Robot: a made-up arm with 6 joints. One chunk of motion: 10 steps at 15 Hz.
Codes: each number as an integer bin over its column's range. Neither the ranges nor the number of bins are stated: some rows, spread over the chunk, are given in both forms.
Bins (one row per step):
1: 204 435 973 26 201 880
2: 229 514 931 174 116 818
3: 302 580 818 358 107 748
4: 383 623 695 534 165 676
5: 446 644 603 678 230 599
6: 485 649 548 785 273 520
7: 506 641 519 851 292 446
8: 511 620 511 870 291 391
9: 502 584 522 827 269 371
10: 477 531 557 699 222 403
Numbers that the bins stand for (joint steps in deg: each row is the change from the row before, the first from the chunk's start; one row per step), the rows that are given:
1: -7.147 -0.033 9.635 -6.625 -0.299 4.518
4: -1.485 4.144 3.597 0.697 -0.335 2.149
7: 2.406 4.544 -0.226 5.267 -0.208 -0.521
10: 1.488 2.100 0.599 3.076 -0.278 -1.021
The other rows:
2: -6.356 1.722 8.723 -4.492 -0.384 3.798
3: -4.047 3.189 6.268 -1.840 -0.393 2.985
5: 0.508 4.611 1.598 2.773 -0.270 1.255
6: 1.741 4.722 0.404 4.315 -0.227 0.338
8: 2.564 4.078 -0.400 5.541 -0.209 -1.160
9: 2.279 3.278 -0.161 4.921 -0.231 -1.392

